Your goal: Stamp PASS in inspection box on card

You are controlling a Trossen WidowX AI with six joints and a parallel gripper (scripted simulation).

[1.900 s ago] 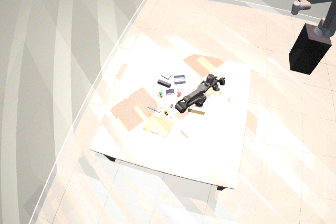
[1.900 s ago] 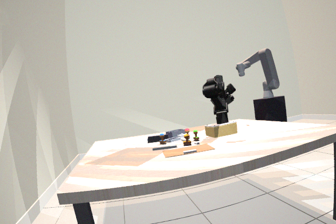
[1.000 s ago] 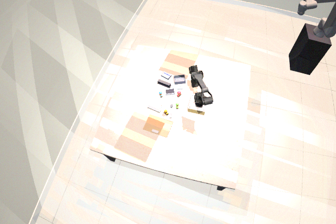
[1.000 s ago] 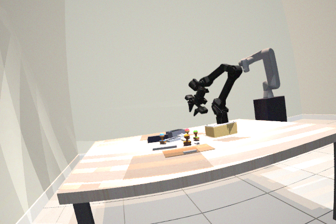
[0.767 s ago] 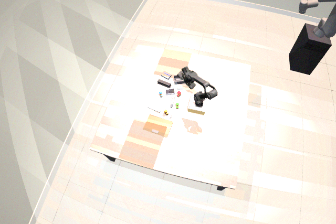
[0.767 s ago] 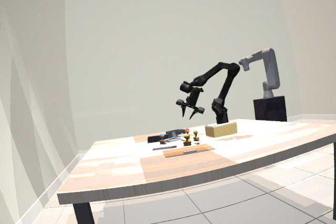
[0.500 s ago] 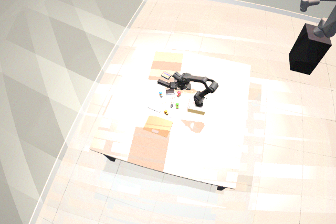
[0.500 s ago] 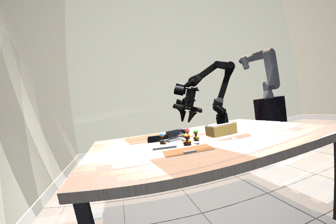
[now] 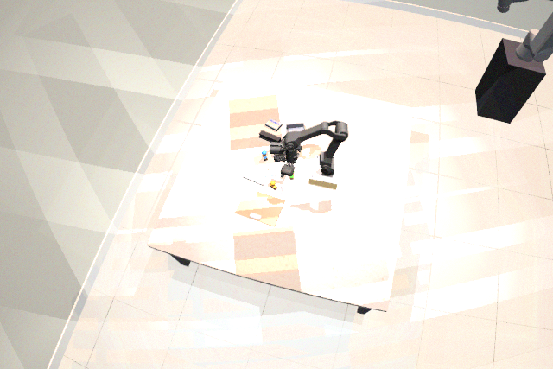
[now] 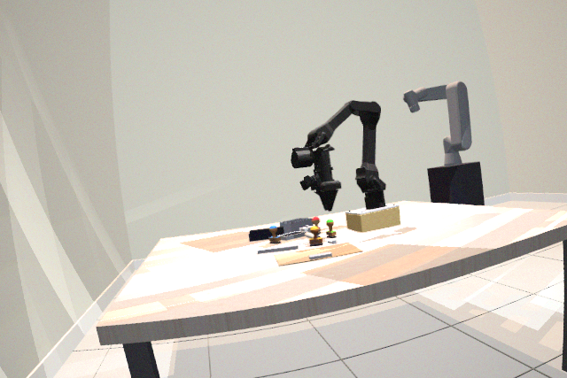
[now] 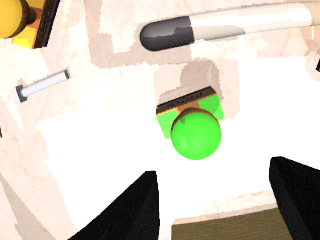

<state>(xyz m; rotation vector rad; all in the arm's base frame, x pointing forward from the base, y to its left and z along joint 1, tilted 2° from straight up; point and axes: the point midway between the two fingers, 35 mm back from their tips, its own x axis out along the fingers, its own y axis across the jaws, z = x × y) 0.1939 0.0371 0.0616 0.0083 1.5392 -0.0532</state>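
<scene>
Right now the green-knobbed stamp is 7 cm below my gripper tip. Round my gripper tip: marker: 5 cm ahead, 2 cm to the right, 8 cm below; red-knobbed stamp: 2 cm ahead, 12 cm to the right, 7 cm below; thin pin: 3 cm ahead, 11 cm to the left, 9 cm below.
</scene>
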